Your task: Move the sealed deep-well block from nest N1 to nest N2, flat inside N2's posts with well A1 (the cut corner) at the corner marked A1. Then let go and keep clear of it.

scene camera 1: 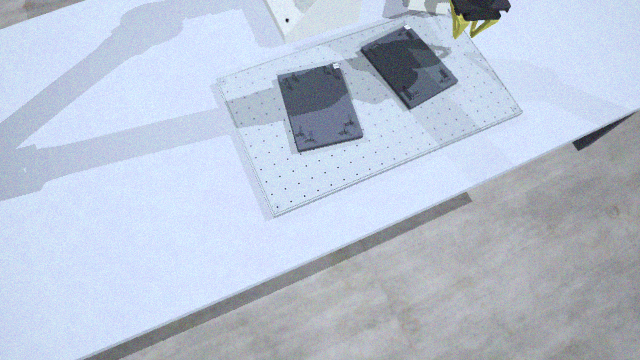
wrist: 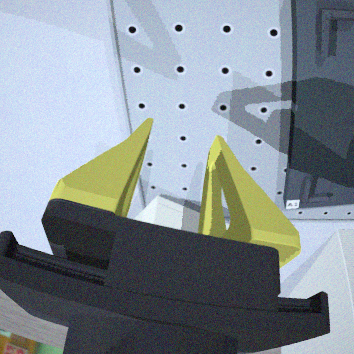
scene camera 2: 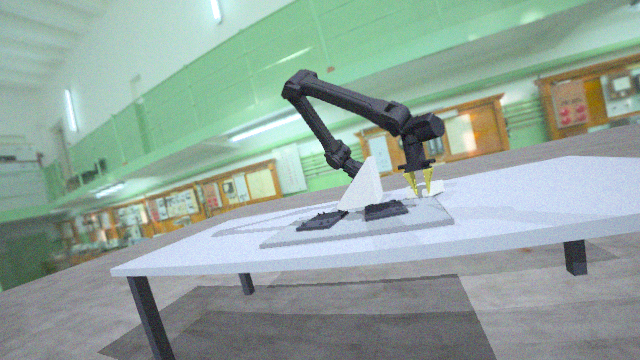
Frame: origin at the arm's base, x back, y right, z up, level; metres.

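Where they show: gripper, fingertip midpoint: (scene camera 1: 462, 36) (wrist: 181, 134) (scene camera 2: 422, 194); arm's base at its link origin: (scene camera 2: 361, 173).
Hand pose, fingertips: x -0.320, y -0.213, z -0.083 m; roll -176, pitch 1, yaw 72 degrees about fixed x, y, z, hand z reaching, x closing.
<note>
Each offset is from my fingertips to the top centre of the thing. "spot": to the spot under its first point. Level surfaces: height alone.
The white box-like block {dy -0.029, dx +0.161, dz +0.013 m} (scene camera 1: 428, 6) (scene camera 2: 436, 188) (wrist: 162, 212) lies off both nests, just beyond the back edge of the pegboard; its cut corner cannot be made out. My gripper (scene camera 1: 464, 36) (scene camera 2: 421, 194) (wrist: 181, 134) points down with yellow fingers partly apart and nothing between the tips. It is low over the board's far right corner, next to the block, and hides part of it in the wrist view. Two dark nests sit on the board: one on the left (scene camera 1: 320, 110) (scene camera 2: 322, 220) and one on the right (scene camera 1: 410, 70) (scene camera 2: 386, 210) (wrist: 320, 125). Which is N1 or N2 is not readable.
The pegboard {dy +0.223, dx -0.030, dz -0.030 m} (scene camera 1: 390, 130) (scene camera 2: 430, 217) (wrist: 202, 50) lies on the white table {dz -0.043 m} (scene camera 1: 150, 240) (scene camera 2: 525, 200). A tall white wedge-shaped piece (scene camera 1: 325, 20) (scene camera 2: 362, 189) (wrist: 327, 280) stands behind the nests. A white A1 label {spot: dy +0.080, dx +0.079, dz -0.019 m} (wrist: 293, 204) marks a corner of the right nest.
</note>
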